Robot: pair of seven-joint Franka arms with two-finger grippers.
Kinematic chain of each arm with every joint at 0, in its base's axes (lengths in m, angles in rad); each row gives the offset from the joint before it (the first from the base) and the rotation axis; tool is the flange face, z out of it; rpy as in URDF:
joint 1: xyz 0 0 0.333 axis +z
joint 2: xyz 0 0 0 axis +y
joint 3: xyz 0 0 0.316 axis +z
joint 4: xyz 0.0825 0 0 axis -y
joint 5: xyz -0.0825 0 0.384 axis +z
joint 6: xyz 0 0 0 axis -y
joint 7: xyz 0.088 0 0 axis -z
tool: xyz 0 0 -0.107 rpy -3.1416 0 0
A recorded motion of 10 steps. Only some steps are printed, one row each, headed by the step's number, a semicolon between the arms.
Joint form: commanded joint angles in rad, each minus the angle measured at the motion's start. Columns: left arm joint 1, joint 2, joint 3, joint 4, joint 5, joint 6, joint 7; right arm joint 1, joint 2, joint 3, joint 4, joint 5, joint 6, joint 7.
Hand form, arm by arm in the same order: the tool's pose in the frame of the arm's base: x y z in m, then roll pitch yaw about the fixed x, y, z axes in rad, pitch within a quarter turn. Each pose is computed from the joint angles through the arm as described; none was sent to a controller.
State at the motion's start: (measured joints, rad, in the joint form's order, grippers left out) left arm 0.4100 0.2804 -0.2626 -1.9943 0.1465 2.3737 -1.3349; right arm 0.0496 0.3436 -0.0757 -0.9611 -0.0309 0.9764 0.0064
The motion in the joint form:
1: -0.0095 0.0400 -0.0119 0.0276 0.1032 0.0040 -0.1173; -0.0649 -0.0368 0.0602 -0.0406 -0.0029 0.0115 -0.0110
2: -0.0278 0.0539 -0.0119 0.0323 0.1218 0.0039 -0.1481; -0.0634 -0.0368 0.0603 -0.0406 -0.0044 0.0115 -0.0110
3: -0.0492 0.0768 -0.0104 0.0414 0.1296 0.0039 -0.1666; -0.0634 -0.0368 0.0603 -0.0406 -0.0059 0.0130 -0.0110
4: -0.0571 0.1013 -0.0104 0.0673 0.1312 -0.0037 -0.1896; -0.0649 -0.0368 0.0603 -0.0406 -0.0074 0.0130 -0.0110
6: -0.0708 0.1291 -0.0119 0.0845 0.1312 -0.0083 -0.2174; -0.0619 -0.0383 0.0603 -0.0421 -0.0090 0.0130 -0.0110
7: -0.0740 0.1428 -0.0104 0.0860 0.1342 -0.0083 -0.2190; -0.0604 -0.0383 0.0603 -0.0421 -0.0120 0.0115 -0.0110
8: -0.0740 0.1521 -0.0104 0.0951 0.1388 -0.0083 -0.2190; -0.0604 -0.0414 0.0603 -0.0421 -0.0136 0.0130 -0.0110
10: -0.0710 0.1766 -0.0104 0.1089 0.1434 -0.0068 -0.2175; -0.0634 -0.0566 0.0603 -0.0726 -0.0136 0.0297 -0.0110
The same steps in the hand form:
1: 0.6130 0.0879 0.3254 3.0545 -0.1161 1.4296; 0.5730 -0.0204 0.6594 3.1038 0.3203 -0.0464
2: 0.6157 0.0772 0.3192 3.0612 -0.1216 1.4293; 0.5730 -0.0197 0.6594 3.1023 0.3203 -0.0456
3: 0.6193 0.0654 0.3093 3.0715 -0.1174 1.4221; 0.5732 -0.0199 0.6595 3.1008 0.3188 -0.0465
4: 0.6259 0.0623 0.3051 3.0732 -0.1111 1.4391; 0.5731 -0.0209 0.6595 3.0993 0.3187 -0.0488
6: 0.6304 0.0539 0.2952 3.0827 -0.0997 1.4529; 0.5728 -0.0194 0.6598 3.0977 0.3187 -0.0467
7: 0.6304 0.0527 0.2874 3.0939 -0.0966 1.4497; 0.5726 -0.0190 0.6597 3.0946 0.3202 -0.0471
8: 0.6327 0.0533 0.2856 3.0938 -0.0978 1.4476; 0.5718 -0.0192 0.6616 3.0931 0.3155 -0.0479
10: 0.6357 0.0558 0.2765 3.1013 -0.0932 1.4468; 0.5704 -0.0210 0.6589 3.0932 0.3141 -0.0502

